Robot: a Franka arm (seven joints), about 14 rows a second.
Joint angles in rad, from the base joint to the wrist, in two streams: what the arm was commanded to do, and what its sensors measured. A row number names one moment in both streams.
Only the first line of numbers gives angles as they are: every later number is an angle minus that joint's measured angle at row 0.
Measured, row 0: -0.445 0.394 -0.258 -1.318 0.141 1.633 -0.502
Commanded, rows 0 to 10: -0.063 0.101 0.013 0.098 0.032 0.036 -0.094; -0.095 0.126 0.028 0.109 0.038 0.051 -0.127; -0.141 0.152 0.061 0.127 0.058 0.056 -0.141; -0.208 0.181 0.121 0.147 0.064 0.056 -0.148; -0.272 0.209 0.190 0.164 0.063 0.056 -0.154; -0.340 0.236 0.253 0.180 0.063 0.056 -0.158; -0.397 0.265 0.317 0.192 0.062 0.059 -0.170; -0.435 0.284 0.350 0.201 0.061 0.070 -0.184; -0.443 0.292 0.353 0.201 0.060 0.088 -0.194; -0.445 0.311 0.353 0.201 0.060 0.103 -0.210; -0.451 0.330 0.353 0.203 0.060 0.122 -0.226
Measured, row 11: -0.446 0.284 0.339 0.158 0.036 0.104 -0.204
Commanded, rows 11 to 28: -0.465 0.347 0.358 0.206 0.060 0.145 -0.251; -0.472 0.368 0.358 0.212 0.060 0.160 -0.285; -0.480 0.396 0.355 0.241 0.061 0.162 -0.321; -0.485 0.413 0.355 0.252 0.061 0.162 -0.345; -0.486 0.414 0.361 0.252 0.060 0.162 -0.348; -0.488 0.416 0.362 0.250 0.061 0.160 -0.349; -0.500 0.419 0.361 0.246 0.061 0.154 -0.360; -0.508 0.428 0.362 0.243 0.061 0.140 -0.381; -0.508 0.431 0.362 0.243 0.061 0.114 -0.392; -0.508 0.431 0.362 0.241 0.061 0.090 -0.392; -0.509 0.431 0.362 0.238 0.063 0.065 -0.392; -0.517 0.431 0.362 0.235 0.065 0.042 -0.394; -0.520 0.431 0.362 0.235 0.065 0.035 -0.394; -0.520 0.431 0.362 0.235 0.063 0.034 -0.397; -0.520 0.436 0.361 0.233 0.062 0.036 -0.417; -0.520 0.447 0.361 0.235 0.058 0.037 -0.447; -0.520 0.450 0.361 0.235 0.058 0.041 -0.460; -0.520 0.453 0.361 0.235 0.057 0.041 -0.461
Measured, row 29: -0.508 0.428 0.350 0.206 0.037 0.054 -0.435
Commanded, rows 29 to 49: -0.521 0.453 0.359 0.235 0.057 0.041 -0.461; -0.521 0.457 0.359 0.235 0.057 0.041 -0.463; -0.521 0.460 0.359 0.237 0.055 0.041 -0.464; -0.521 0.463 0.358 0.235 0.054 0.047 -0.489; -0.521 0.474 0.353 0.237 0.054 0.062 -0.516; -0.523 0.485 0.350 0.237 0.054 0.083 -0.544; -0.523 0.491 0.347 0.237 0.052 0.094 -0.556; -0.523 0.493 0.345 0.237 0.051 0.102 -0.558; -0.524 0.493 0.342 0.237 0.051 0.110 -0.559; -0.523 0.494 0.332 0.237 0.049 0.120 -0.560; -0.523 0.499 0.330 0.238 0.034 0.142 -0.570; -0.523 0.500 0.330 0.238 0.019 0.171 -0.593; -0.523 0.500 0.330 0.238 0.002 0.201 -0.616; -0.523 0.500 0.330 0.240 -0.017 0.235 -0.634; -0.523 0.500 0.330 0.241 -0.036 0.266 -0.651; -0.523 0.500 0.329 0.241 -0.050 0.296 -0.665; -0.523 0.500 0.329 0.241 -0.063 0.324 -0.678; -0.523 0.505 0.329 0.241 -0.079 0.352 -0.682; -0.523 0.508 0.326 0.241 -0.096 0.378 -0.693; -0.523 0.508 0.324 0.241 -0.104 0.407 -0.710; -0.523 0.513 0.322 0.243 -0.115 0.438 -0.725
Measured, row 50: -0.515 0.470 0.341 0.209 -0.059 0.275 -0.675
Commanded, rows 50 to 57: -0.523 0.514 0.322 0.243 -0.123 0.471 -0.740; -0.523 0.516 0.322 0.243 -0.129 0.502 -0.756; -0.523 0.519 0.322 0.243 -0.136 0.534 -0.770; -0.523 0.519 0.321 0.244 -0.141 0.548 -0.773; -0.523 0.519 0.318 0.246 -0.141 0.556 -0.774; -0.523 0.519 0.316 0.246 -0.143 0.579 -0.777; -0.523 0.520 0.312 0.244 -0.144 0.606 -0.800; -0.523 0.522 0.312 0.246 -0.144 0.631 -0.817
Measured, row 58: -0.511 0.463 0.339 0.192 -0.089 0.350 -0.757
